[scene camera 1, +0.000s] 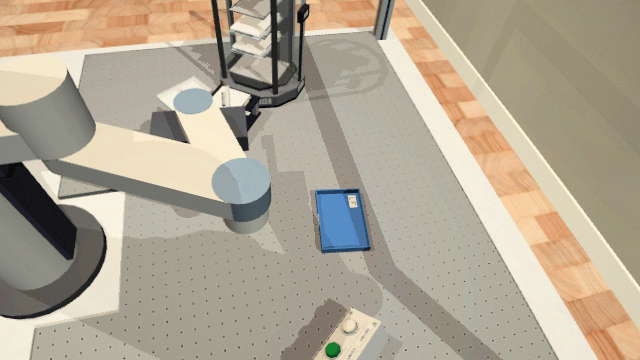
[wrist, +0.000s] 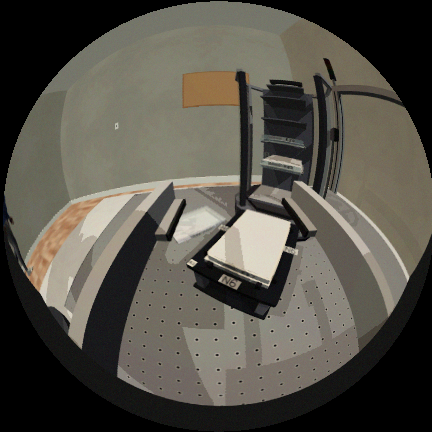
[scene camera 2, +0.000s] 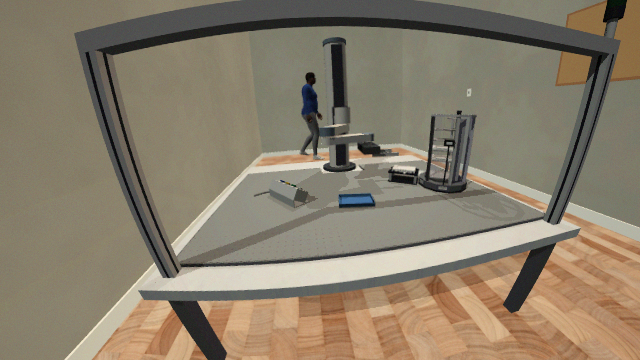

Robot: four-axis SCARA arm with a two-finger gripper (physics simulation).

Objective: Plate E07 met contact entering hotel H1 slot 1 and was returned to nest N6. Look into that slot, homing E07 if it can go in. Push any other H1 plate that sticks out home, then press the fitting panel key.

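Places are measured from the arm's base along level axes (x right, y ahead, z up), in millimetres.
Where they show: gripper, between the fingertips: (wrist: 234, 190) (scene camera 2: 394, 152); arm's base, origin of its link: (scene camera 1: 44, 259) (scene camera 2: 339, 167).
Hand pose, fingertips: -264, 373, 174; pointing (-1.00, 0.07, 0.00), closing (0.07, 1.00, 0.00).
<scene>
Things, the pixels of their centre, and the offset from my fingertips, as dx, dy, dz. "spot": a spot on its surface instead.
- Plate E07, middle of its body: (wrist: 255, 239) (scene camera 1: 224, 106) (scene camera 2: 404, 168) -45, +40, -94
- black nest N6, middle of its body: (wrist: 252, 254) (scene camera 1: 225, 115) (scene camera 2: 403, 174) -46, +40, -126
- lower plate, middle of its body: (wrist: 283, 162) (scene camera 1: 256, 41) -198, +149, -13
- upper plate, middle of its body: (wrist: 285, 140) (scene camera 1: 255, 23) -198, +148, +40
- key panel, middle of its body: (scene camera 2: 287, 190) +617, +151, -119
- green key, middle of its body: (scene camera 1: 333, 350) +584, +156, -97
- blue tray, middle of its body: (scene camera 1: 341, 219) (scene camera 2: 355, 200) +305, +258, -152
- thin post with a small dark box, a spot on its surface: (scene camera 1: 303, 13) (scene camera 2: 445, 140) spot: -130, +257, +97
Plate E07 (scene camera 1: 239, 98) (scene camera 2: 404, 169) (wrist: 252, 237) is a white plate lying on the black nest N6 (scene camera 2: 404, 178) (wrist: 270, 298). Its label is unreadable now. My gripper (wrist: 234, 190) is open and empty; in the wrist view its fingers stand apart above and on either side of the plate. Hotel H1 (scene camera 1: 291, 94) (scene camera 2: 443, 188) (wrist: 243, 140) stands behind the nest, a dark open tower of shelves. In the wrist view, a lower plate (wrist: 282, 165) and an upper plate (wrist: 284, 142) sit in it. Whether either sticks out is unclear. The key panel (scene camera 1: 367, 325) (scene camera 2: 286, 194) has a green key (scene camera 1: 332, 349).
A blue tray (scene camera 1: 342, 222) (scene camera 2: 356, 200) lies between the panel and the nest. A clear, pale lid-like piece (scene camera 1: 167, 94) (wrist: 197, 224) lies left of the nest. A thin post with a small dark box (scene camera 1: 303, 13) (scene camera 2: 449, 143) stands at the hotel. A person (scene camera 2: 310, 102) is behind the arm.
</scene>
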